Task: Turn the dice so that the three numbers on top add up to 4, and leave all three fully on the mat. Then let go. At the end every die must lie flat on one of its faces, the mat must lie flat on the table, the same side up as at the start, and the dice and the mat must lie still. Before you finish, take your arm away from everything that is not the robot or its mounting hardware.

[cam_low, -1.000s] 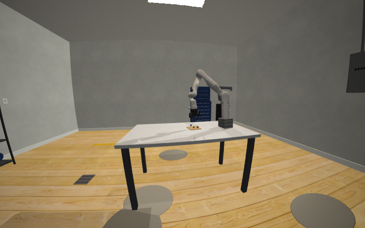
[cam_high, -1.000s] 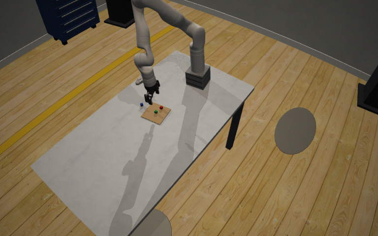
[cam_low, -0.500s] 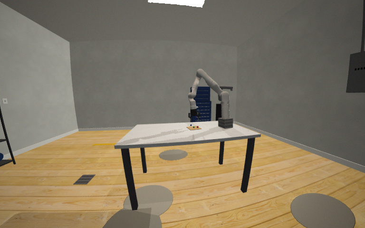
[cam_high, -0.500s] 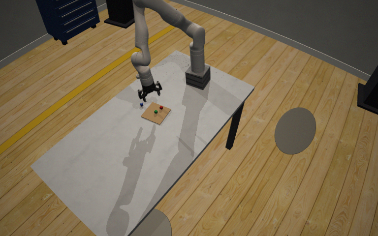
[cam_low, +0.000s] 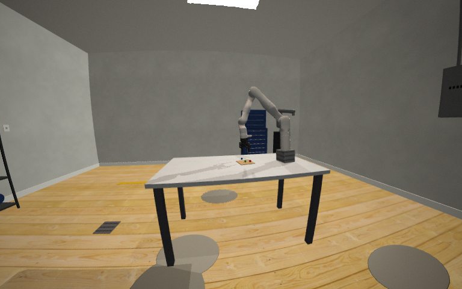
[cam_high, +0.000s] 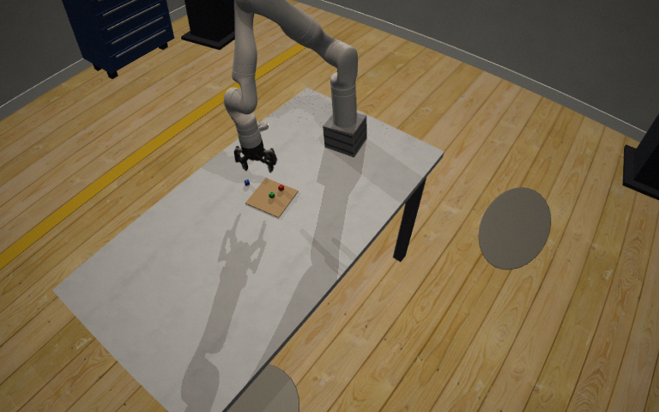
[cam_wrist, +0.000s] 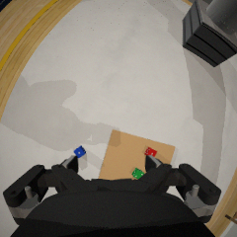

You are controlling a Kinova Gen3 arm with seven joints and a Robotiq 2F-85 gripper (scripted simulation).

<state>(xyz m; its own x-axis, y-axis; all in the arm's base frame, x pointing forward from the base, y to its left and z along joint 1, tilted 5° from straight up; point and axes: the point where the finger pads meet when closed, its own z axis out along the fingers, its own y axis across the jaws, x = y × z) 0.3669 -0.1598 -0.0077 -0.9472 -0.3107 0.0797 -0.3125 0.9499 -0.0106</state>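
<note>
My hand is 8 cm above the blue die, 5 cm to the left of it and 2 cm short of it. From my hand the other things lie so: tan mat (9 cm below, 7 cm to the left, 3 cm ahead); green die (8 cm below, 7 cm to the left, 3 cm ahead); red die (8 cm to the left, 8 cm below, 2 cm behind).
</note>
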